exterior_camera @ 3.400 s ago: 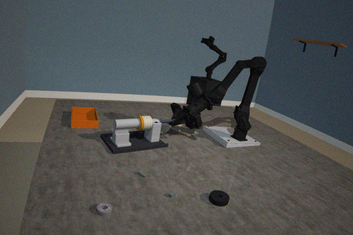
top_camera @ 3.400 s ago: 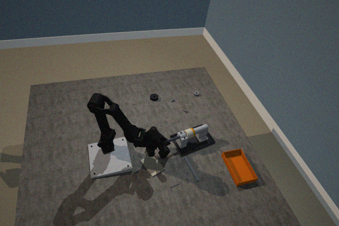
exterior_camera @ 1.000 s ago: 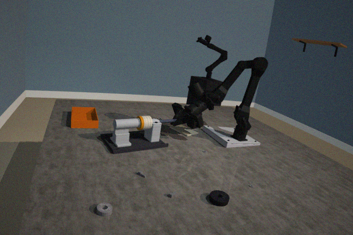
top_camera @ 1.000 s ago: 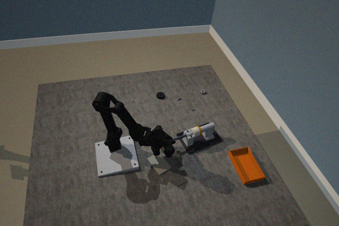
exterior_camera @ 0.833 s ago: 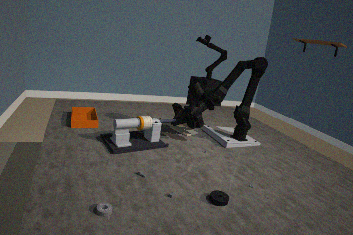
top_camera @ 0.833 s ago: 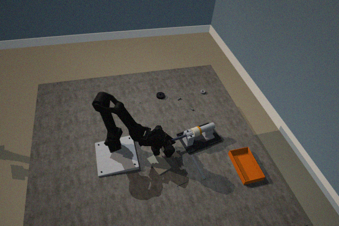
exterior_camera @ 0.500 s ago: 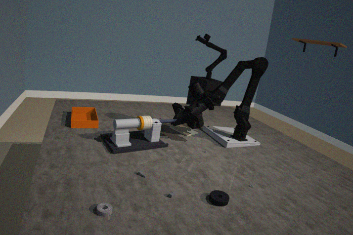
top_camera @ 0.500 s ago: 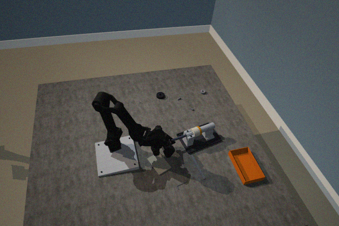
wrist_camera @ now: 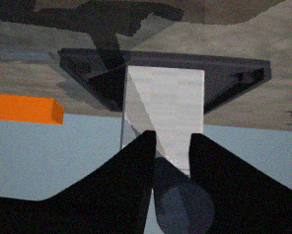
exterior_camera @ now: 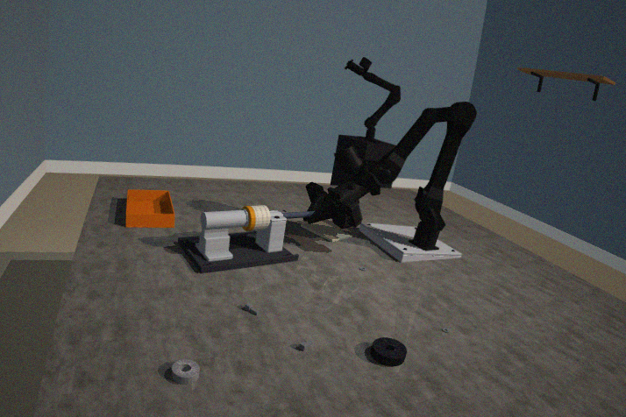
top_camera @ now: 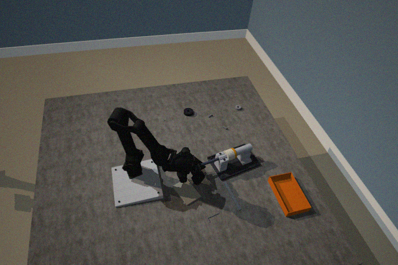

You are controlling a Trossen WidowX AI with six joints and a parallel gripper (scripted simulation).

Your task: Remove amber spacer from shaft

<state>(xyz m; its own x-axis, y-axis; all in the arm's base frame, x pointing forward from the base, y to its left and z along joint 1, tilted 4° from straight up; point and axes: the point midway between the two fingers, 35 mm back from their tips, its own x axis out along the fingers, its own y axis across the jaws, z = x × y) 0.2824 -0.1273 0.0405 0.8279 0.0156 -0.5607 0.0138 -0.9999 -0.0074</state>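
Now: the dark shaft 6 cm ahead of my gripper tip and 2 cm above it. From my gripper tip the other things lie so: amber spacer 16 cm ahead, 2 cm above; pale card 12 cm behind, 6 cm to the right, 6 cm below; thin bar 17 cm to the right, 7 cm ahead, 6 cm below.
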